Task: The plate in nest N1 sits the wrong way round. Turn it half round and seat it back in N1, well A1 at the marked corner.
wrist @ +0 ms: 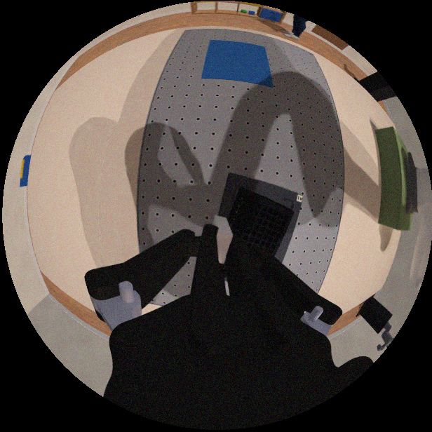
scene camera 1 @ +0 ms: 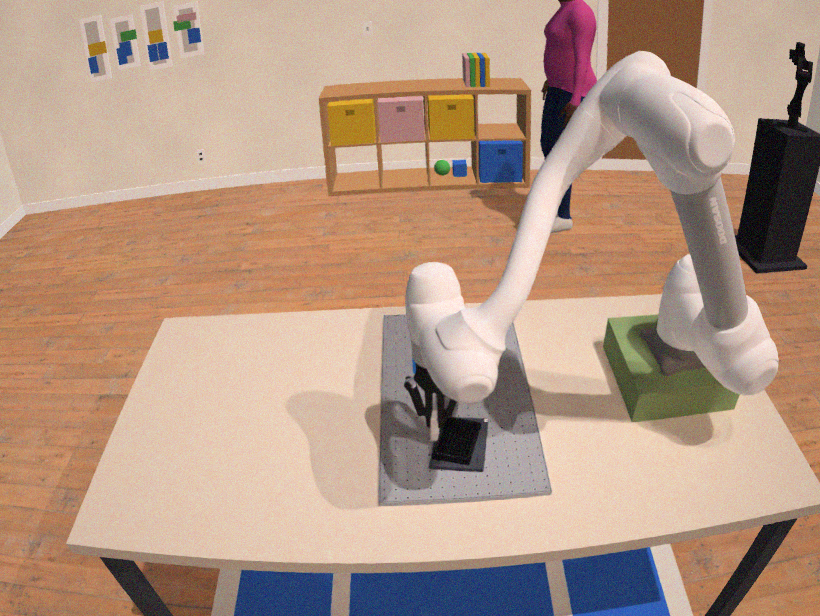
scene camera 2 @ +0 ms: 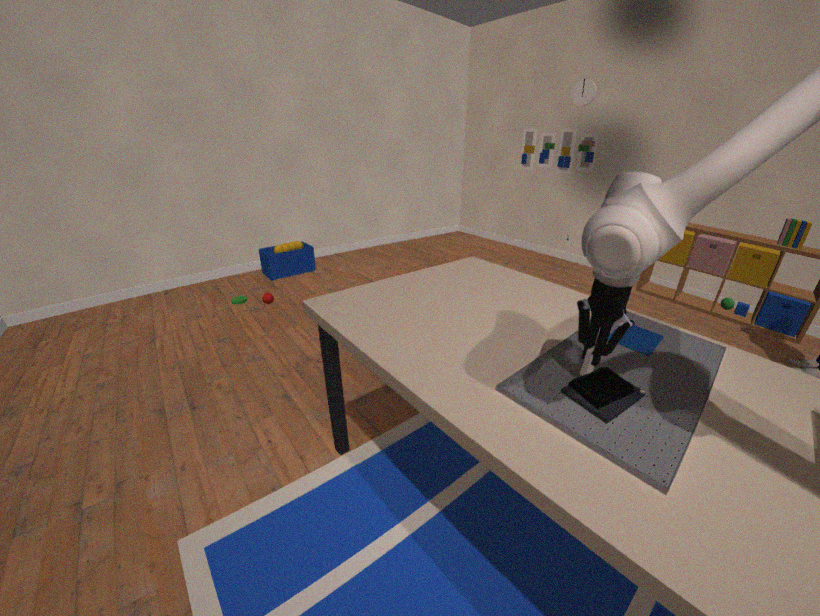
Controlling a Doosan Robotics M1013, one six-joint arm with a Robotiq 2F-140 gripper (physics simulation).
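The black plate (scene camera 1: 458, 440) (scene camera 2: 603, 386) (wrist: 262, 217) lies in the dark nest N1 (scene camera 1: 474, 462) (scene camera 2: 607, 413) (wrist: 240, 181). Its grid of wells shows in the wrist view. It looks slightly skewed to the nest, with a strip of nest bare along its right side in scene camera 1. A small white label (wrist: 299, 198) sits at one nest corner; which plate corner is A1 cannot be read. My gripper (scene camera 1: 434, 427) (scene camera 2: 588, 364) (wrist: 217, 226) is shut and empty, pointing down beside the nest's left edge. Its fingers hide part of the plate in the wrist view.
The nest stands on a grey perforated board (scene camera 1: 510, 474) (scene camera 2: 652, 464) (wrist: 175, 110) on the table (scene camera 1: 232, 464) (scene camera 2: 450, 318). A blue rectangle (scene camera 2: 639, 339) (wrist: 237, 61) lies farther back on the board. The arm's green base block (scene camera 1: 682, 397) (wrist: 391, 180) is at the right.
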